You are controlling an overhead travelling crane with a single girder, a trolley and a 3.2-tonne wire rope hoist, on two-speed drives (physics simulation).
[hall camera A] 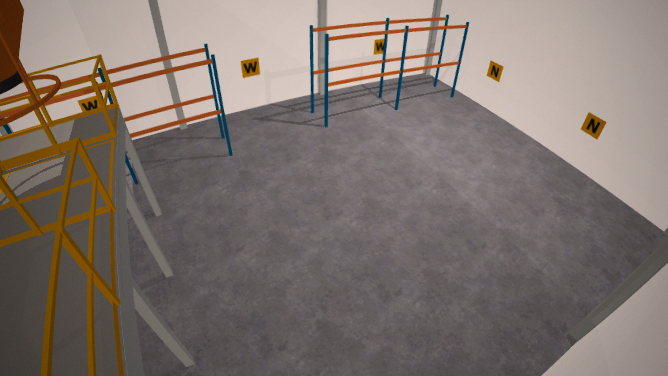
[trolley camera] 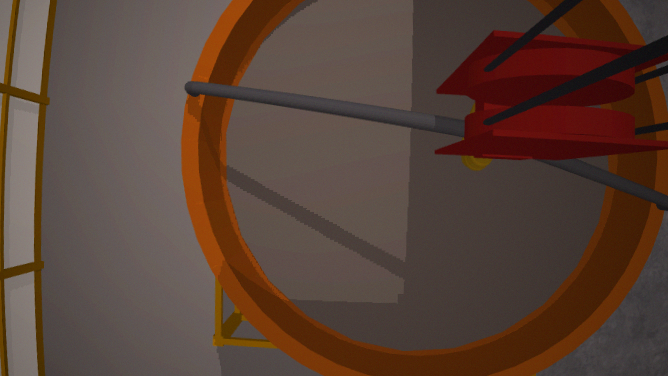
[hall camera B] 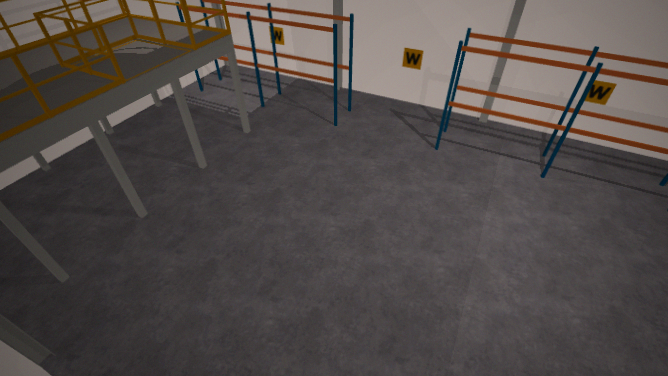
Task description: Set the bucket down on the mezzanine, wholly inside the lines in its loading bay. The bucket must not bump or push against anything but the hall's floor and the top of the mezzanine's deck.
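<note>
The orange bucket (hall camera A: pixel 10 42) (trolley camera: pixel 192 160) hangs upright from my hook, the gripper (trolley camera: pixel 476 161), below the red block; its grey bail runs to the hook. In hall camera A part of its body, black outlet and foot ring show at the upper left. It is over the mezzanine (hall camera A: pixel 25 300) (hall camera B: pixel 150 77) (trolley camera: pixel 125 175); its height above the deck is hard to tell. In the trolley camera its rim hides much of the deck, and hall floor shows beyond its right side. The bucket does not show in hall camera B. I cannot make out the bay's lines clearly.
Yellow railings (hall camera A: pixel 54 310) (hall camera B: pixel 35 95) (trolley camera: pixel 40 200) edge the deck. A yellow frame (trolley camera: pixel 218 310) shows beside the rim at the lower left in the trolley camera. Blue and orange racks (hall camera A: pixel 326 80) (hall camera B: pixel 335 75) stand on the floor by the W wall.
</note>
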